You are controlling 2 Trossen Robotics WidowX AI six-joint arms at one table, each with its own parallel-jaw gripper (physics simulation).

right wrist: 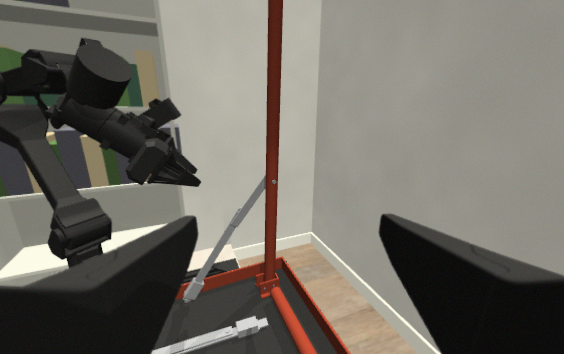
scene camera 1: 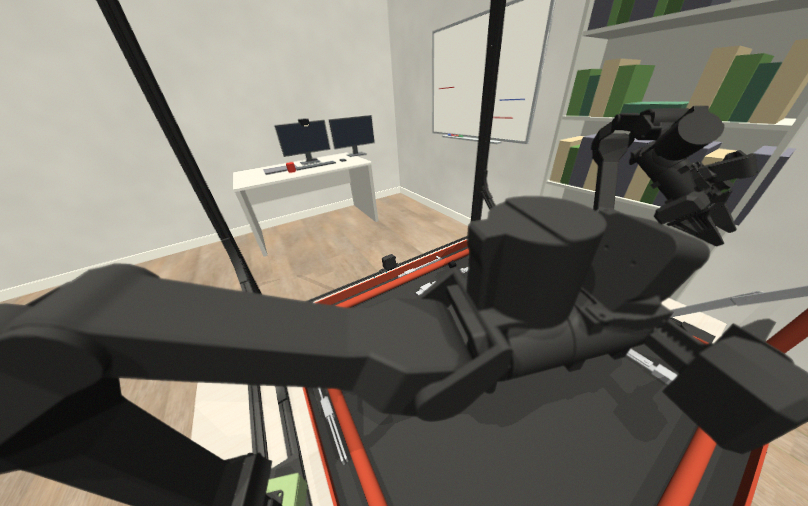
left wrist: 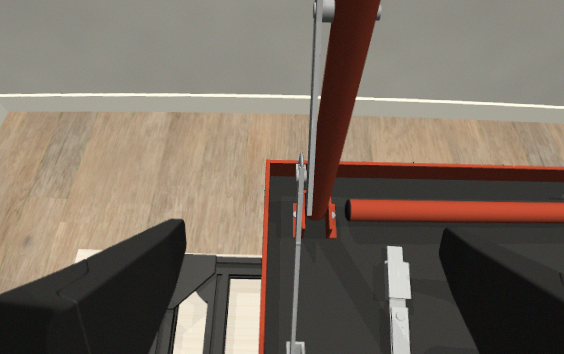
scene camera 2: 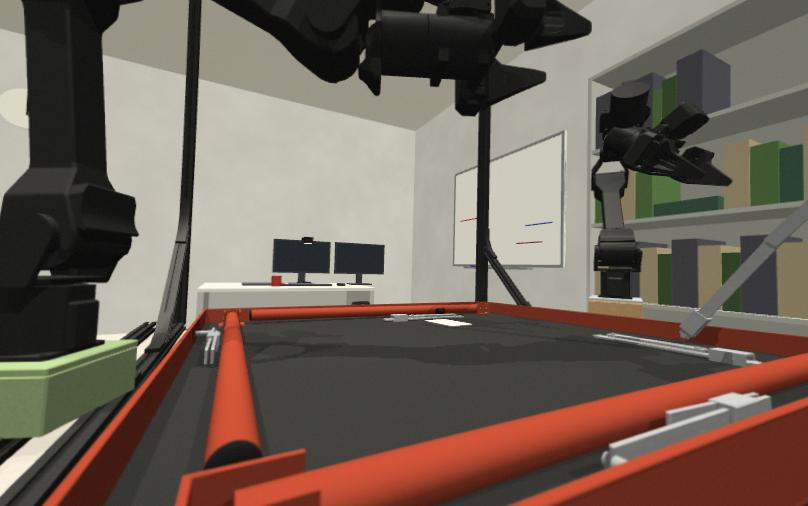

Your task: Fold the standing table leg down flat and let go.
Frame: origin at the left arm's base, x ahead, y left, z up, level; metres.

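Where they show: left gripper, fingertip midpoint: (right wrist: 197,177) (scene camera 1: 726,238) (left wrist: 314,237) (scene camera 2: 716,180); right gripper, fingertip midpoint: (right wrist: 289,224) (scene camera 1: 703,289) (scene camera 2: 565,55); left arm's base, link origin: (scene camera 2: 615,297); right arm's base, link origin: (scene camera 2: 38,352).
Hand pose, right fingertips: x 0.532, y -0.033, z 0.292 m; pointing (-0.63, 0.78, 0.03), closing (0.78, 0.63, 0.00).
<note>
Each offset is from my right fingertips to the top centre of the thing. "*": to the spot under its first point.
The red table leg (left wrist: 350,60) (right wrist: 272,125) stands upright in its corner bracket {* dy +0.254, dx -0.232, dz -0.326 m} (right wrist: 268,286). Its grey folding brace {* dy +0.225, dx -0.288, dz -0.172 m} (scene camera 1: 745,297) (scene camera 2: 739,274) (left wrist: 298,260) (right wrist: 215,250) runs nearly straight from the frame up to the leg. My left gripper (scene camera 1: 722,235) (scene camera 2: 722,171) (left wrist: 314,237) (right wrist: 197,177) is open and empty. In the left wrist view the brace and leg base show between its spread fingers, apart from both; in the right wrist view it is left of the brace. My right gripper (scene camera 2: 566,52) (right wrist: 289,224) is open and empty, high above the underside of the table.
Red legs (scene camera 2: 235,381) (left wrist: 450,210) lie flat along the red frame (scene camera 2: 667,326). Grey folded braces {dy +0.103, dx -0.248, dz -0.331 m} (scene camera 2: 667,344) (left wrist: 398,280) lie on the dark table underside {* dy -0.117, dx +0.103, dz -0.349 m} (scene camera 2: 417,381). Black posts (scene camera 1: 488,107) (scene camera 2: 483,208), a bookshelf and a desk (scene camera 1: 304,169) stand beyond.
</note>
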